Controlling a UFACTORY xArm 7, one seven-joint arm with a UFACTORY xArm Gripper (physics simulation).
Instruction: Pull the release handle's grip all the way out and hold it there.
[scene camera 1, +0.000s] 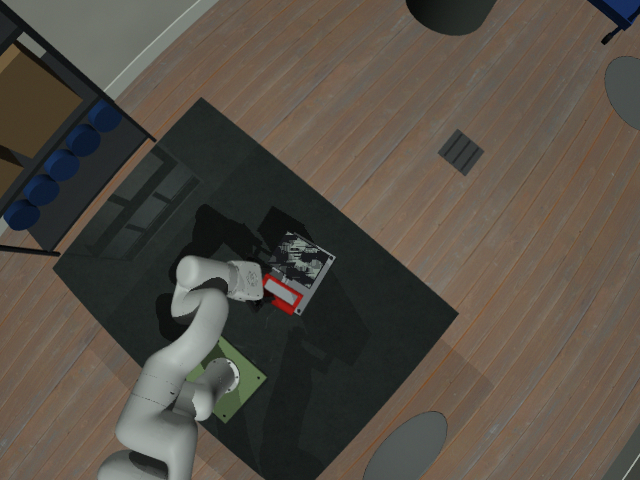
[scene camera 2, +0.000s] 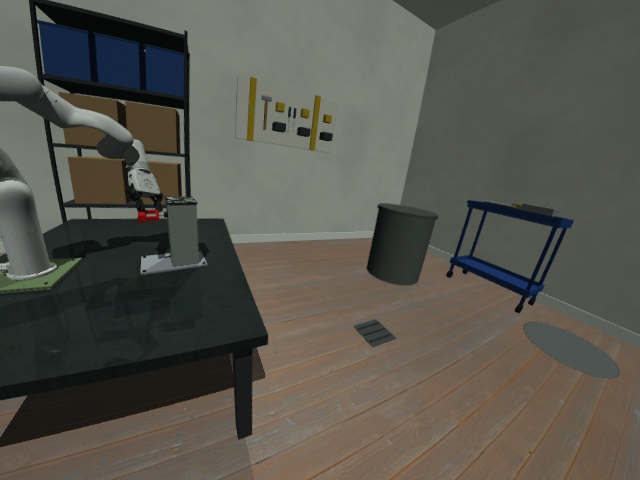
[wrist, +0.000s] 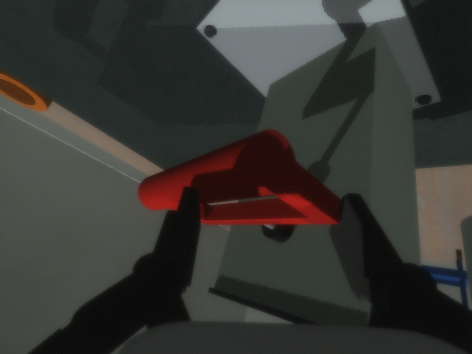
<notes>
In view: the gripper (scene camera 1: 270, 285) and a light base plate (scene camera 1: 308, 293).
The gripper also shows in scene camera 2 (scene camera 2: 150, 211) and in the wrist view (wrist: 267, 209). The light base plate also shows in scene camera 2 (scene camera 2: 151, 264) and in the wrist view (wrist: 264, 48).
</notes>
